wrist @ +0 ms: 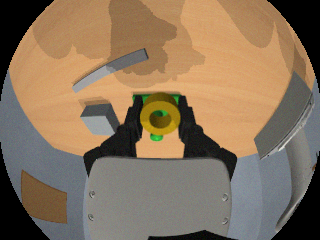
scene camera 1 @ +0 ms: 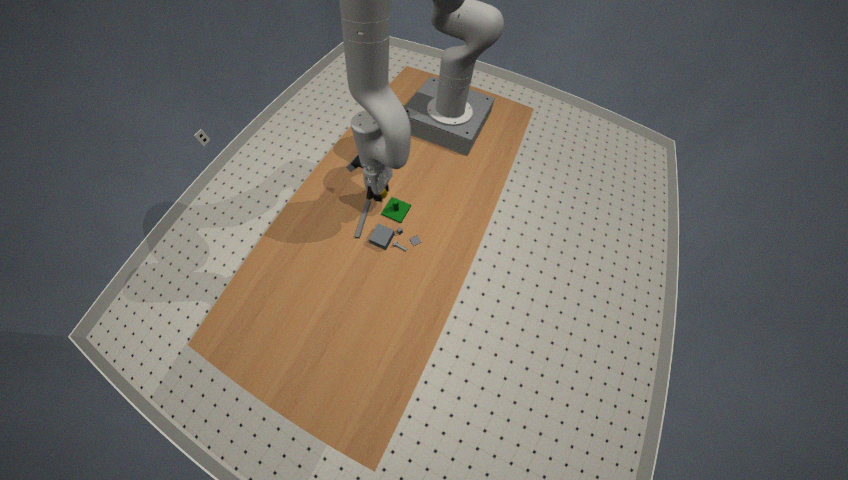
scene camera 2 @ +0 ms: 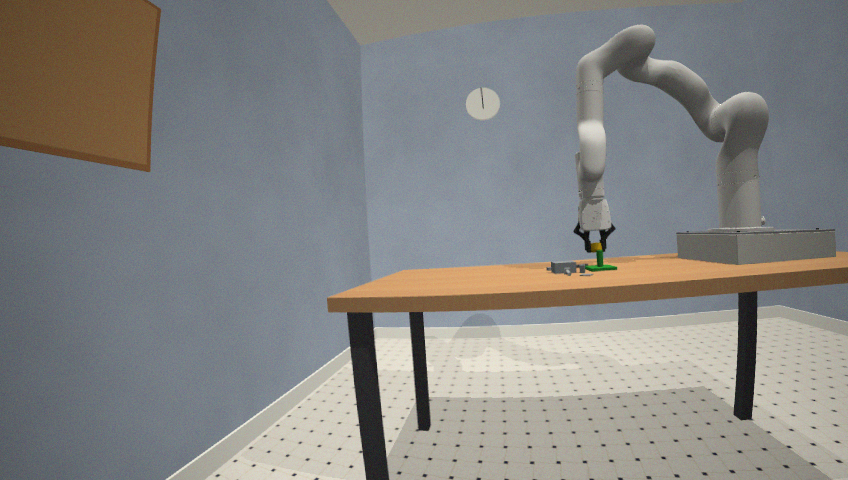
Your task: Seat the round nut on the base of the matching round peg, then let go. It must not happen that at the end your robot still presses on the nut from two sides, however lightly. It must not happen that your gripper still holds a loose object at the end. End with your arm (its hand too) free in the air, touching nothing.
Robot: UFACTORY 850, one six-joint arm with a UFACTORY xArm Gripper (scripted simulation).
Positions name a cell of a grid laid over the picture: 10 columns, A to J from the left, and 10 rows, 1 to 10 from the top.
Labels:
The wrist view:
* gripper: F5
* grey block: D5
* long grey bar: E3
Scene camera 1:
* gripper: E5
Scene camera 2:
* gripper: H6

